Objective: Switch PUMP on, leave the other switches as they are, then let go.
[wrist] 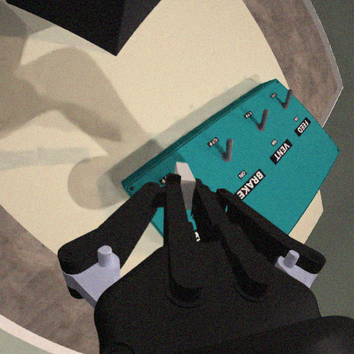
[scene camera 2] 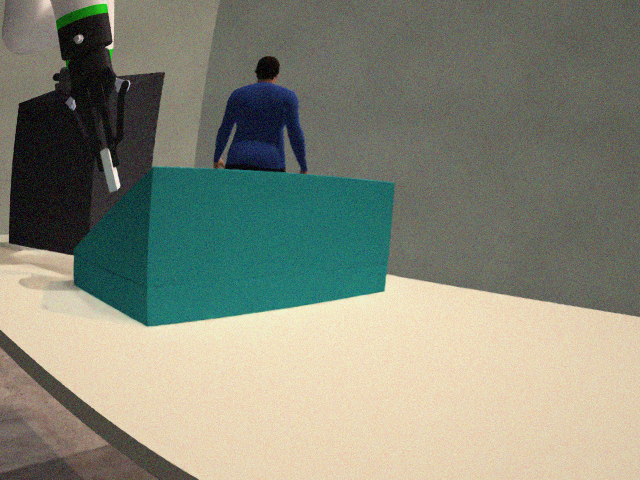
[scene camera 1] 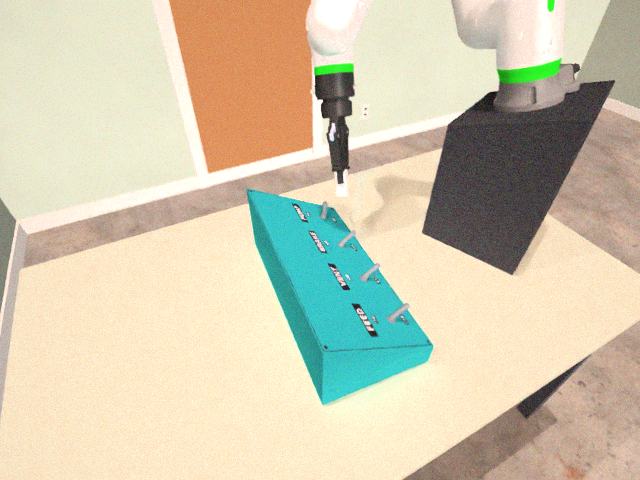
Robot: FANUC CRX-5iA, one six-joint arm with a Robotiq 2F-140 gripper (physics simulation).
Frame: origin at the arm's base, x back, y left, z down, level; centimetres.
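Seen in the pictures: gripper, fingertip midpoint: [scene camera 2: 115,189] [scene camera 1: 342,196]; arm's base at its link origin: [scene camera 1: 527,102].
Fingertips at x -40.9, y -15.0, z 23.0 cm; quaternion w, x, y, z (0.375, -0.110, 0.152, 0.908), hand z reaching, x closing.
Observation:
Pixels of each thing's top centre, then the offset from my fingertips to it. Level surfaces: height alone.
- PUMP lever at its top centre: [scene camera 1: 324,202] dz +0.9, dx -4.9, dy -1.0 cm
- BRAKE lever at its top centre: [scene camera 1: 348,232] dz +2.2, dx -4.8, dy +11.1 cm
- VENT lever at its top centre: [scene camera 1: 372,265] dz +2.2, dx -6.0, dy +23.1 cm
- FEED lever at its top centre: [scene camera 1: 401,305] dz +2.2, dx -7.1, dy +35.0 cm
- cream table at its surface level: dz +15.4 cm
The teal switch box [scene camera 1: 310,279] [scene camera 2: 258,237] [wrist: 300,170] has a sloped face with several grey levers. The PUMP lever [scene camera 1: 324,210] at the far end stands steeper than the others and leans away from its OFF mark, to the ON side; the gripper hides it in the wrist view. The BRAKE lever [scene camera 1: 346,239] [wrist: 228,150], VENT lever [scene camera 1: 369,272] [wrist: 262,120] and FEED lever [scene camera 1: 398,313] [wrist: 286,100] lean toward OFF. My gripper [scene camera 1: 341,190] [scene camera 2: 113,183] [wrist: 179,173] is shut and empty, above the PUMP end and apart from the lever.
The box stands on a cream table [scene camera 1: 155,361] [scene camera 2: 413,387]. The dark robot pedestal [scene camera 1: 506,180] [scene camera 2: 46,170] [wrist: 100,20] stands behind the lever side. A person in a blue top [scene camera 2: 263,124] is beyond the box in the second scene view.

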